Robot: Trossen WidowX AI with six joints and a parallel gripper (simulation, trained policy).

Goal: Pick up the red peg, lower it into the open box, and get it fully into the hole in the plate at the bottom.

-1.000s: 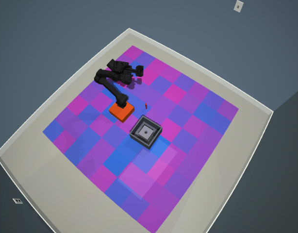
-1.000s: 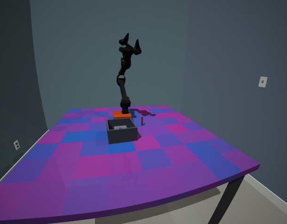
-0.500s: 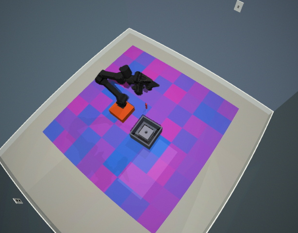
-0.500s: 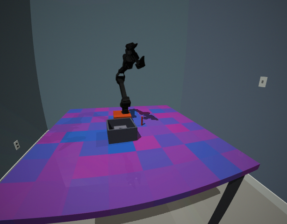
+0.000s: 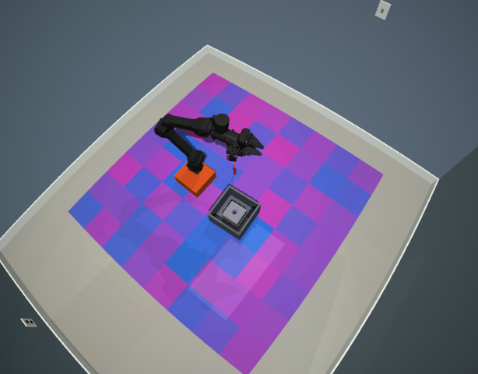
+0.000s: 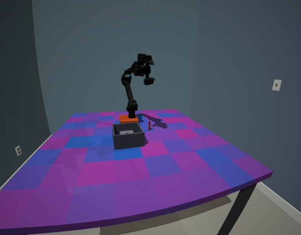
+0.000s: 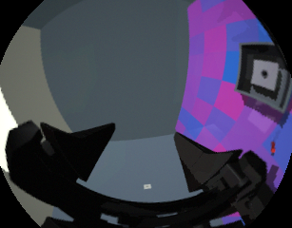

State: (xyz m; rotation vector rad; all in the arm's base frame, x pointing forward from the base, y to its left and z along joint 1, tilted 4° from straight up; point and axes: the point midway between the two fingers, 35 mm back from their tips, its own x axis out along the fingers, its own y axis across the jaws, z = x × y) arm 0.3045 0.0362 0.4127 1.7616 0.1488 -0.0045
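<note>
Right now my gripper tip is 420 mm above the red peg, 180 mm past it and 60 mm to the right of it. Also, from my gripper tip: light grey plate: 410 mm below, 160 mm to the right, 60 mm behind; dark grey box: 430 mm below, 160 mm to the right, 60 mm behind.
</note>
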